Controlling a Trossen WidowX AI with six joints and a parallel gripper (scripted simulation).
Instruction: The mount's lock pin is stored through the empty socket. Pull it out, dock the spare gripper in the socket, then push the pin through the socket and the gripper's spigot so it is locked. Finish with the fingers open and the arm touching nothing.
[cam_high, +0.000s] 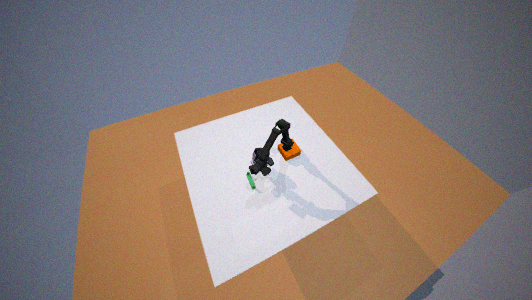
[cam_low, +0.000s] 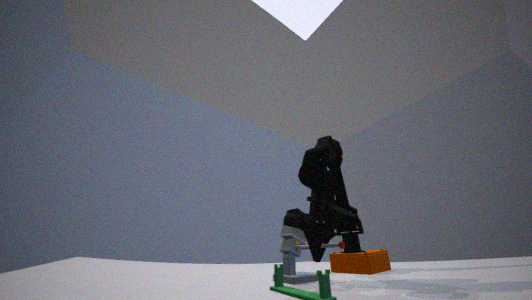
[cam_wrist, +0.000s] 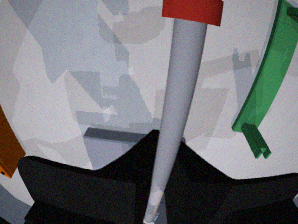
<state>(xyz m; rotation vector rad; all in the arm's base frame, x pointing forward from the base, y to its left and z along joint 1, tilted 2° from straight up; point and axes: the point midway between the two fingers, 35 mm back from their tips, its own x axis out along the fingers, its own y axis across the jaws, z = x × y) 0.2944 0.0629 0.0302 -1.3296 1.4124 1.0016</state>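
The grey mount lies 80 mm to the right of my gripper tip and 20 mm behind it. The rest, counted from my gripper tip: spare gripper 80 mm to the right, 80 mm above, 20 mm behind; green cradle 110 mm ahead, 30 mm to the left, 20 mm below.
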